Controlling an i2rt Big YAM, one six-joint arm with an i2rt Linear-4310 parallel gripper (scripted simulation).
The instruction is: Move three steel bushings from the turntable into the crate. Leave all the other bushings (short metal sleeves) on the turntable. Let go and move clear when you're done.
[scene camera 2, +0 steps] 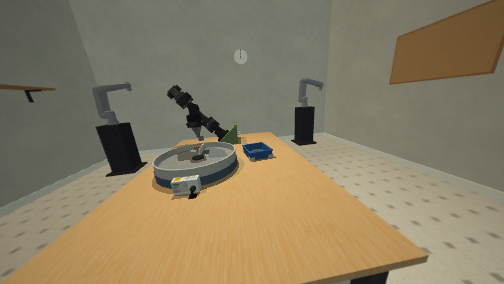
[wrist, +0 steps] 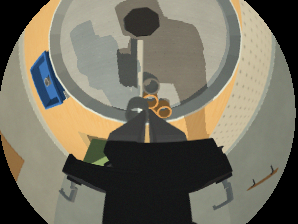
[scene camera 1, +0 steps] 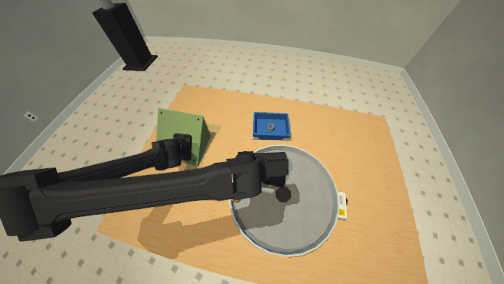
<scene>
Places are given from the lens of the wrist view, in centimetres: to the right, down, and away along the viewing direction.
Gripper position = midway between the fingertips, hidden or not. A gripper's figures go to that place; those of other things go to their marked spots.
gripper (wrist: 147, 112): 0, 0, 13
blue crate (wrist: 39, 71): -43, -16, 17
</scene>
